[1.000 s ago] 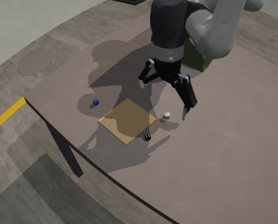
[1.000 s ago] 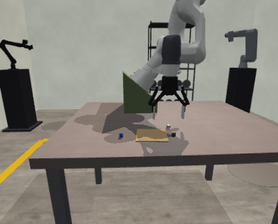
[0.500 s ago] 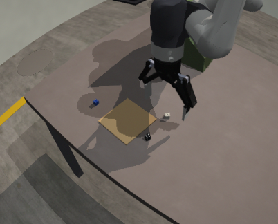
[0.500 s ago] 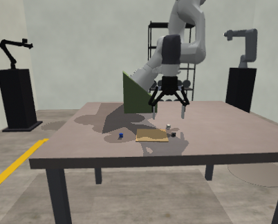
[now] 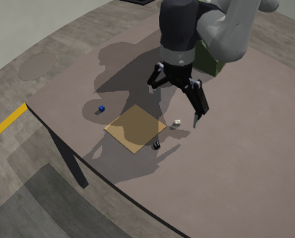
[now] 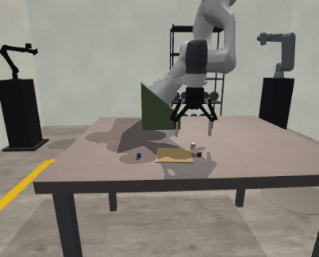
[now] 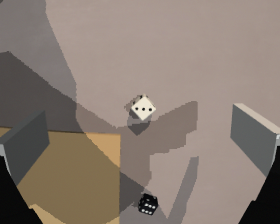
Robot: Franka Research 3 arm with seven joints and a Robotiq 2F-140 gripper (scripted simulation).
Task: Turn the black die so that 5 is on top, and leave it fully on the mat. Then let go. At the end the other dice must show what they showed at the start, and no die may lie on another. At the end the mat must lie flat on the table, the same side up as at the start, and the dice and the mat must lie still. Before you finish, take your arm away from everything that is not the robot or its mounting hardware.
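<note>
Right now my hand is 5 cm above the white die. Also, from my hand: blue die (10 cm ahead, 23 cm to the right, 5 cm below); then tan mat (9 cm ahead, 9 cm to the right, 6 cm below); then black die (11 cm ahead, 5 cm below).
</note>
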